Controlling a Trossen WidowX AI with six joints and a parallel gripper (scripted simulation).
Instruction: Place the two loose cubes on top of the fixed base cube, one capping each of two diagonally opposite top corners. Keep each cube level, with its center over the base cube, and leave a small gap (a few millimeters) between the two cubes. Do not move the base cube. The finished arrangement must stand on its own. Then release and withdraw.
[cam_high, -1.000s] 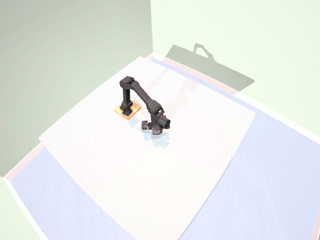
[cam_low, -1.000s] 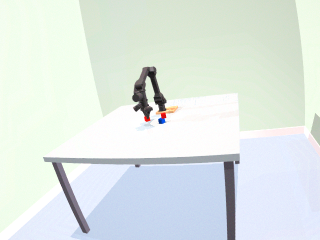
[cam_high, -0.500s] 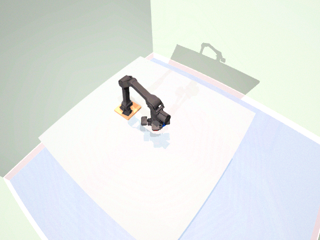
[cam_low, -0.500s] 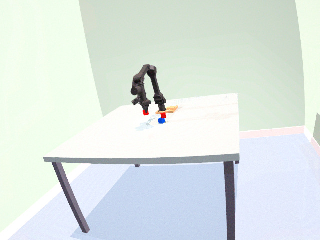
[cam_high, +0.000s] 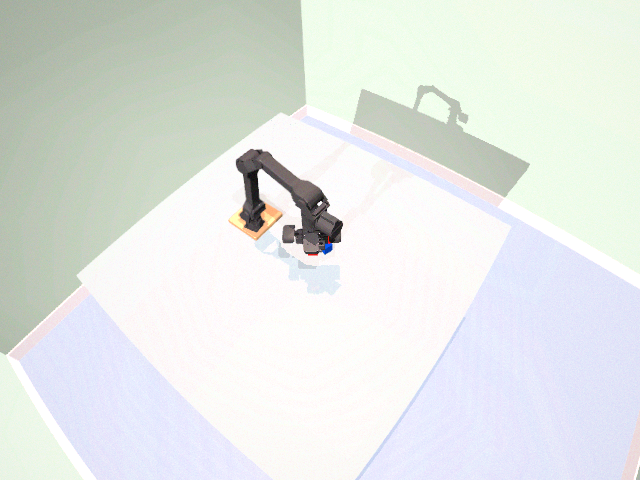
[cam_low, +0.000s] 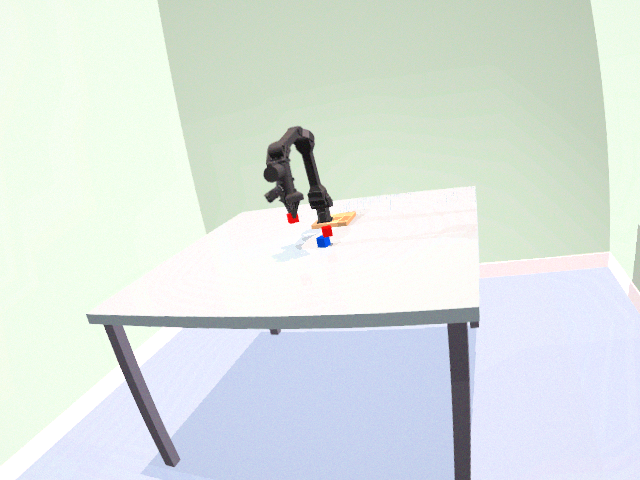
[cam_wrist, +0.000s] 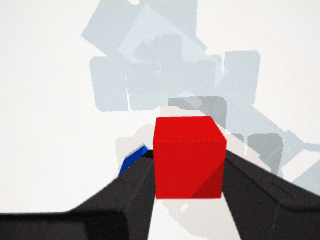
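The blue cube lies 9 cm to the left of my gripper tip and 11 cm below it.
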